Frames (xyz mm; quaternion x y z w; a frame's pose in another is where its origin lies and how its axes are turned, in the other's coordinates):
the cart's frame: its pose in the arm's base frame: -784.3 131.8 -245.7 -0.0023 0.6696 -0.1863 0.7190
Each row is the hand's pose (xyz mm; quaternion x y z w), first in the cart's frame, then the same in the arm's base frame.
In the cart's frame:
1: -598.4 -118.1 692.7 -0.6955 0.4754 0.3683 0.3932
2: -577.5 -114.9 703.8 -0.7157 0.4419 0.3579 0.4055
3: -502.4 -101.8 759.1 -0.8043 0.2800 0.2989 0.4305
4: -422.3 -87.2 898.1 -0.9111 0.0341 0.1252 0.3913
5: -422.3 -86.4 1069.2 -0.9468 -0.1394 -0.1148 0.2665
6: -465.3 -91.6 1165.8 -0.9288 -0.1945 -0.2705 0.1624
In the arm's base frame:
1: -168.3 13.5 431.4 -0.1658 0.7355 0.6562 0.0314
2: -156.0 8.1 411.6 -0.1935 0.7234 0.6600 0.0607
3: -96.7 -13.7 341.7 -0.3270 0.6401 0.6726 0.1759
4: 43.8 -56.0 275.4 -0.5658 0.4565 0.6271 0.2797
5: 208.9 -97.4 292.8 -0.7842 0.2543 0.5021 0.2614
6: 299.2 -114.4 345.5 -0.8855 0.1413 0.3976 0.1945

